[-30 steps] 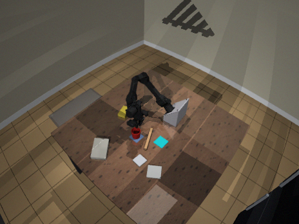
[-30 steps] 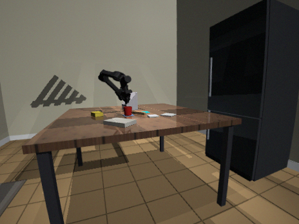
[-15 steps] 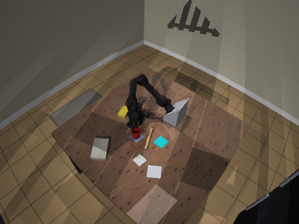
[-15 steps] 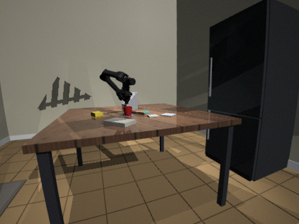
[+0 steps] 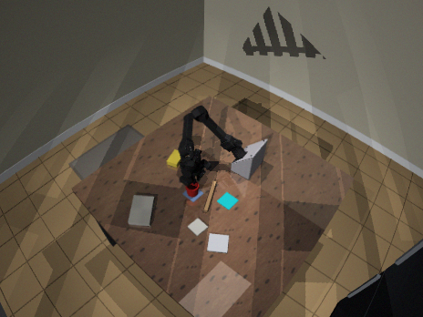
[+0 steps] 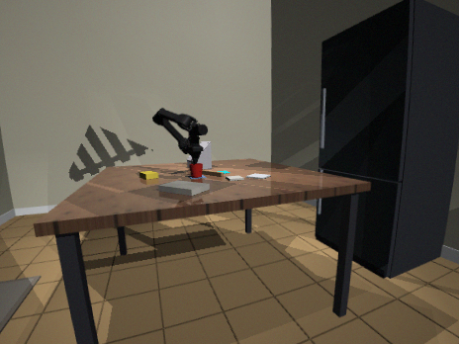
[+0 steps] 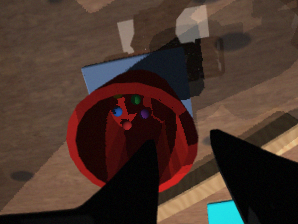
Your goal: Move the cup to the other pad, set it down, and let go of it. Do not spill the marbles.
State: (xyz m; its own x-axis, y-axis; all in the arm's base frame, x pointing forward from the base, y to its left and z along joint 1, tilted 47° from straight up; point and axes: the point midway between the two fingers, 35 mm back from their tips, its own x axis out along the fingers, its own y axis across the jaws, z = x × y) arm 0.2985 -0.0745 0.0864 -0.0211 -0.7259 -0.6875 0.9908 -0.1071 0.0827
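My gripper tip is now 4 cm above the red cup, 3 cm short of it and 1 cm to the left of it. From my gripper tip the other things lie so: blue pad 8 cm below, 3 cm ahead; wooden stick 9 cm to the left, 7 cm below, 1 cm behind; cyan pad 19 cm to the left, 8 cm below, 4 cm behind.
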